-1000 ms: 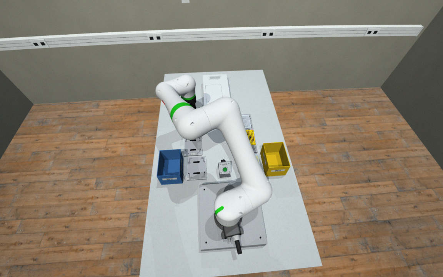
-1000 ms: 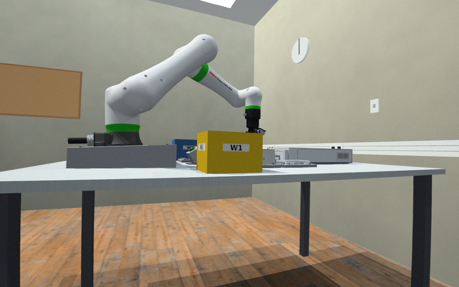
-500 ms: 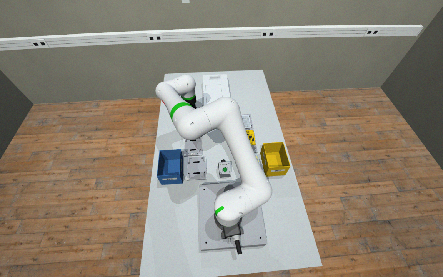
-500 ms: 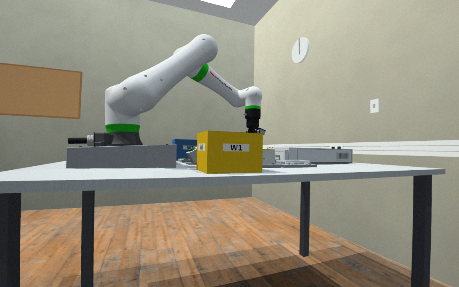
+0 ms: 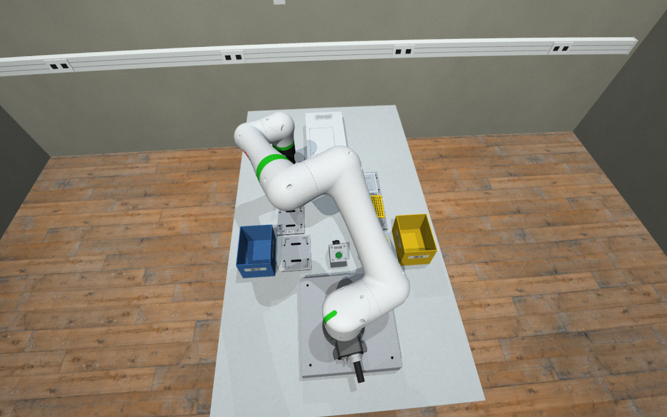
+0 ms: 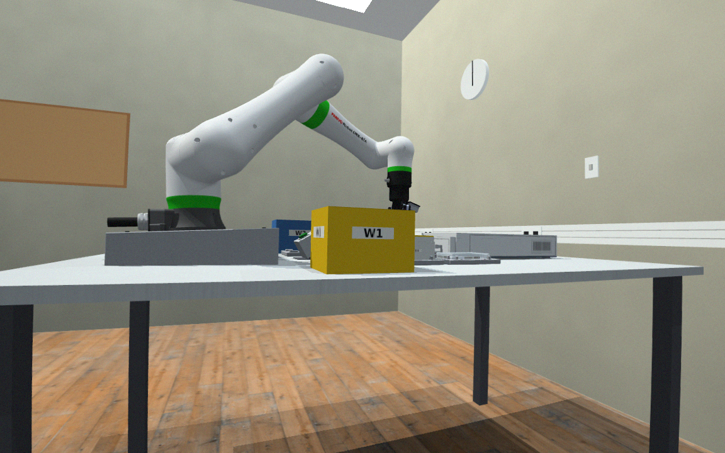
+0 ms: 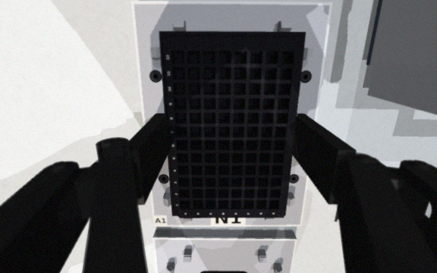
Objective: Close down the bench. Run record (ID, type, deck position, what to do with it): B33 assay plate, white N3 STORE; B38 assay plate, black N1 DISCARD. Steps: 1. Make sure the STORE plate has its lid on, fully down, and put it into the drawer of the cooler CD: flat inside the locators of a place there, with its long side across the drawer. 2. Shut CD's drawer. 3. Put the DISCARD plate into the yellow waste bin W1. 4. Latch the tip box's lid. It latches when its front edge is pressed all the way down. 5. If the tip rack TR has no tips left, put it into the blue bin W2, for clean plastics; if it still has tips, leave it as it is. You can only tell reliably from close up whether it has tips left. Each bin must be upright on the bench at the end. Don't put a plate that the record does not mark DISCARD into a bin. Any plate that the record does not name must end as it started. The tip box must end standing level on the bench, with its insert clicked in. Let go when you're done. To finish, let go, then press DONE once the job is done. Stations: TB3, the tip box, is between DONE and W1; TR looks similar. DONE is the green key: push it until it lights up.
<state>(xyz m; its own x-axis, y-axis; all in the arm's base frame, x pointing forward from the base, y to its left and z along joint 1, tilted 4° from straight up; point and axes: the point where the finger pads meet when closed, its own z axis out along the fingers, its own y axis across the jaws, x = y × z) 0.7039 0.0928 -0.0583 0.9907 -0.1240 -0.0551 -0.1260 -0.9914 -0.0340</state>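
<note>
Right now my hand is 3 cm above the N1 nest. The rest, counted from my hand: N1 label 7 cm behind, 1 cm to the left, 3 cm below; then grey N3 nest 17 cm behind, 3 cm to the left, 3 cm below; then black assay plate 2 cm below.
</note>
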